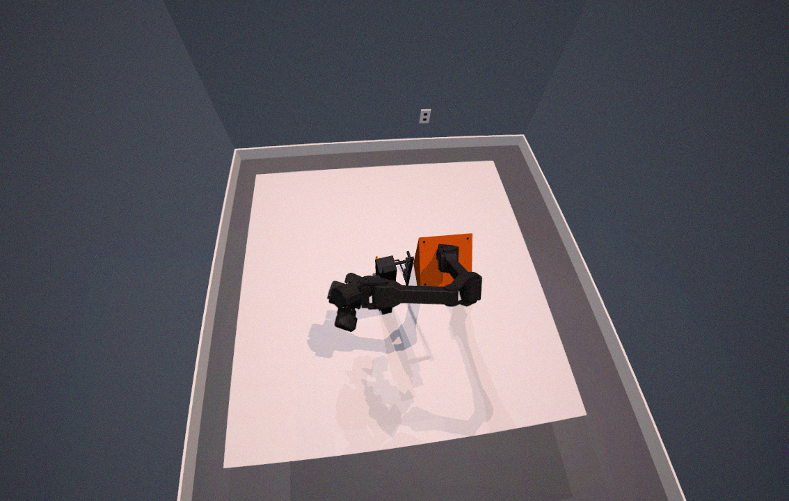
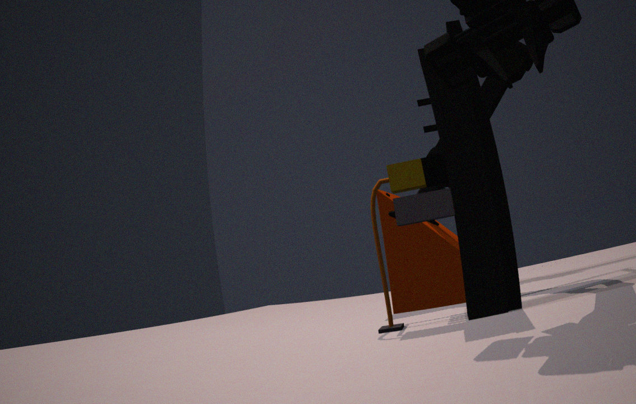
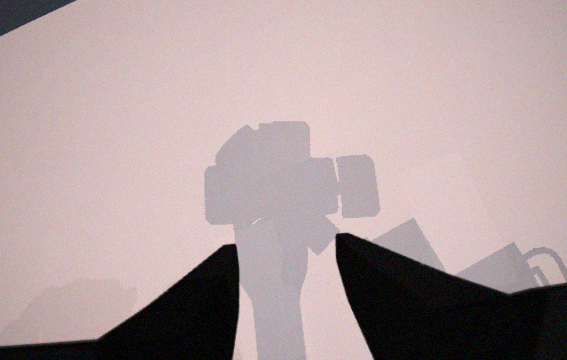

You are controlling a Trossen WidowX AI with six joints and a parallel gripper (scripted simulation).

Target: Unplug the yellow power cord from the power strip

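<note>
My gripper tip is now 180 mm to the left of the yellow plug, 140 mm past it and 30 mm above it. Also, from my gripper tip: dark anchor 240 mm to the right, 230 mm below, 110 mm behind; then black power strip 150 mm behind, 110 mm to the right, 60 mm below.
</note>
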